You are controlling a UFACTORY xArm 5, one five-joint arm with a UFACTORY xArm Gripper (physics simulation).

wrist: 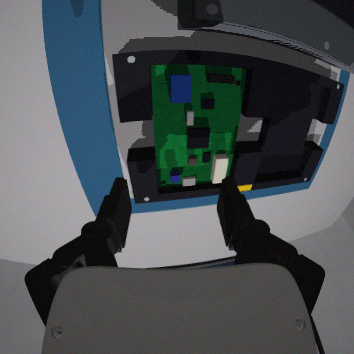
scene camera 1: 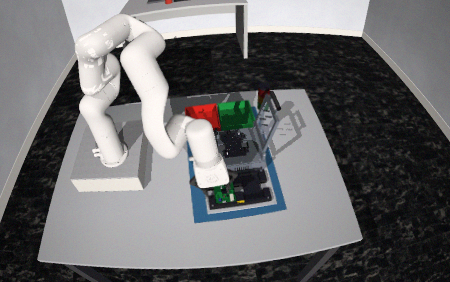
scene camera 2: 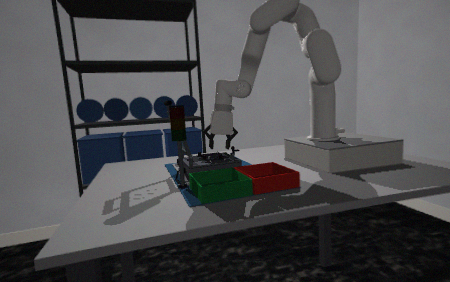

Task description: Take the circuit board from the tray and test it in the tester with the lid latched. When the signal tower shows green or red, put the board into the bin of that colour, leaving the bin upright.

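Seen in the pictures: gripper, fingertip midpoint: (wrist: pixel 174 192) (scene camera 1: pixel 217 192) (scene camera 2: pixel 219 148); arm's base, link origin: (scene camera 1: pixel 114 155) (scene camera 2: pixel 323 138).
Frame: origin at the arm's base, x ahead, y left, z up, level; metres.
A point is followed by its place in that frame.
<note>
The green circuit board (scene camera 1: pixel 223 195) @(x 0.411, y -0.195, z -0.069 m) (wrist: pixel 170 120) @(x 0.394, y -0.164, z -0.068 m) lies in the left part of the black tray (scene camera 1: pixel 256 199) @(x 0.521, y -0.238, z -0.059 m) (wrist: pixel 132 95) @(x 0.368, y -0.140, z -0.059 m). The gripper (scene camera 2: pixel 220 147) @(x 0.391, y -0.203, z -0.029 m) (wrist: pixel 174 184) @(x 0.391, y -0.203, z -0.029 m) is open and empty, pointing down above the board's near end; in scene camera 1 the hand hides most of its fingers. The grey tester (scene camera 1: pixel 245 161) @(x 0.509, y -0.089, z -0.027 m) (scene camera 2: pixel 192 162) @(x 0.574, y 0.080, z -0.015 m) is behind the tray, with its lid (scene camera 1: pixel 258 127) @(x 0.582, y 0.031, z 0.018 m) standing open at the right. The signal tower (scene camera 1: pixel 263 95) (scene camera 2: pixel 177 122) @(x 0.618, y 0.114, z 0.120 m) shows no brightly lit lamp. The green bin (scene camera 1: pixel 240 117) @(x 0.546, y 0.204, z -0.081 m) (scene camera 2: pixel 222 192) @(x 0.540, y 0.272, z -0.064 m) and red bin (scene camera 1: pixel 205 115) @(x 0.392, y 0.246, z -0.081 m) (scene camera 2: pixel 277 184) @(x 0.376, y 0.273, z -0.066 m) stand upright, side by side.
A blue mat (scene camera 1: pixel 201 214) @(x 0.324, y -0.254, z -0.086 m) (wrist: pixel 72 110) @(x 0.312, y -0.151, z -0.085 m) lies under the tray and tester. The arm's pedestal (scene camera 1: pixel 107 184) @(x -0.034, y -0.113, z -0.040 m) (scene camera 2: pixel 345 155) @(x 0.063, y 0.192, z -0.032 m) stands on the table to one side. The raised lid and tower stand at the tester's far side from the pedestal.
</note>
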